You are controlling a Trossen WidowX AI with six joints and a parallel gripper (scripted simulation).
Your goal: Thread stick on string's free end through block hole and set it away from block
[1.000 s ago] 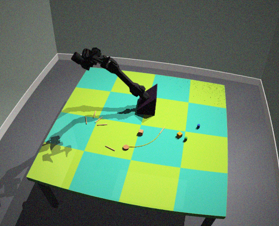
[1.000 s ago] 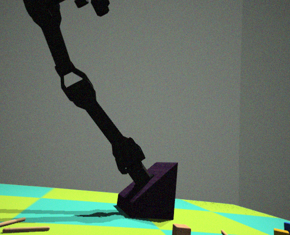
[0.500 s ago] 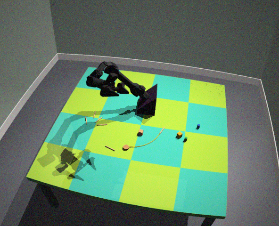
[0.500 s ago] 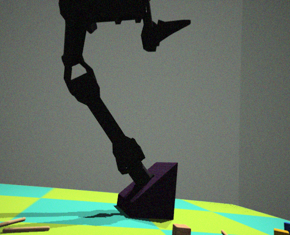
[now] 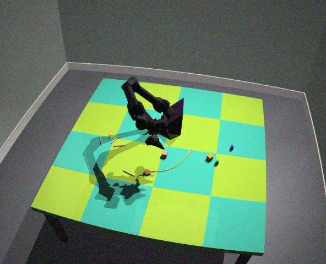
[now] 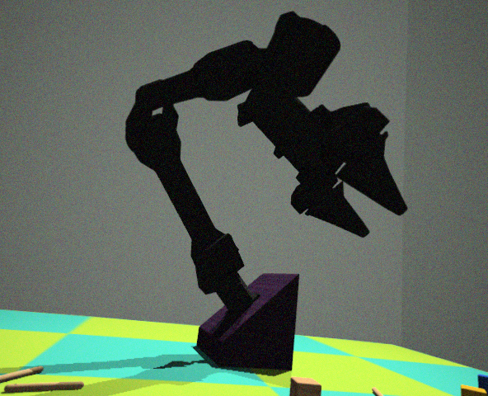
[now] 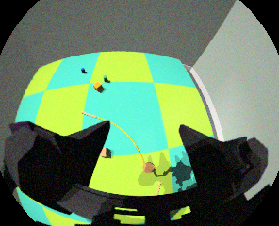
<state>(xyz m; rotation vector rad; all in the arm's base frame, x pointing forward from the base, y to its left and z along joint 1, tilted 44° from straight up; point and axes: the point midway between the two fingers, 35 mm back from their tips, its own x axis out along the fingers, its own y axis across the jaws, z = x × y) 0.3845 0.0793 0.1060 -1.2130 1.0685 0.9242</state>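
Now: the wooden block 200 mm below my gripper tip, 110 mm behind it and 20 mm to the right of it. From my gripper tip the other things lie so: orange cube (250 mm to the left, 200 mm below, 110 mm behind); then round wooden button (210 mm below, 110 mm to the right, 30 mm ahead); then thin wooden stick (210 mm below, 140 mm behind, 120 mm to the left).
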